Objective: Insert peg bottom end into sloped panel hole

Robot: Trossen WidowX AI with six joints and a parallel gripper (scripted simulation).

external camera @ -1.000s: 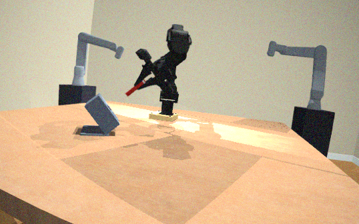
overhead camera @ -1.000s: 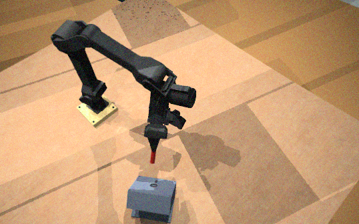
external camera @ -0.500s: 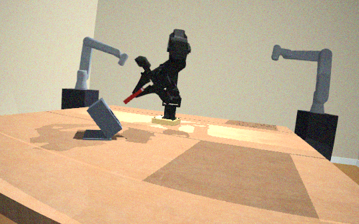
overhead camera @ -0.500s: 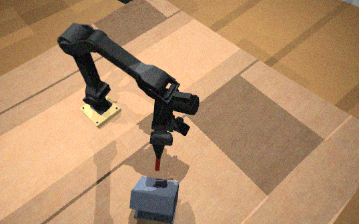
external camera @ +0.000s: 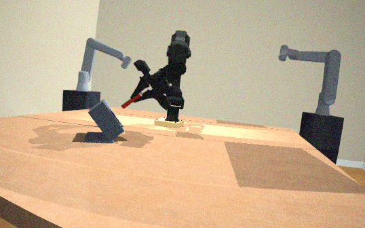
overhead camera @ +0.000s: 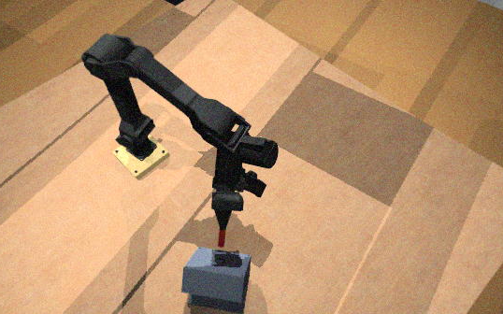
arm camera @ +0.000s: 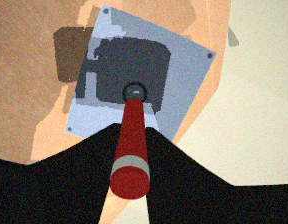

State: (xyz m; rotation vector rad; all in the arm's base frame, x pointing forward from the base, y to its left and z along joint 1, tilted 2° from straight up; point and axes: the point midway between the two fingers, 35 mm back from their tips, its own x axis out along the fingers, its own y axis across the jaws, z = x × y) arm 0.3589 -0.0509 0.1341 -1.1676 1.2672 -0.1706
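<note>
My gripper tip is 7 cm to the left of the sloped panel, 7 cm above it and 4 cm short of it. The rest, counted from my gripper tip: peg: 1 cm to the left, 1 cm behind, 1 cm above; then panel foot: 13 cm below, 9 cm to the right, 5 cm ahead.
</note>
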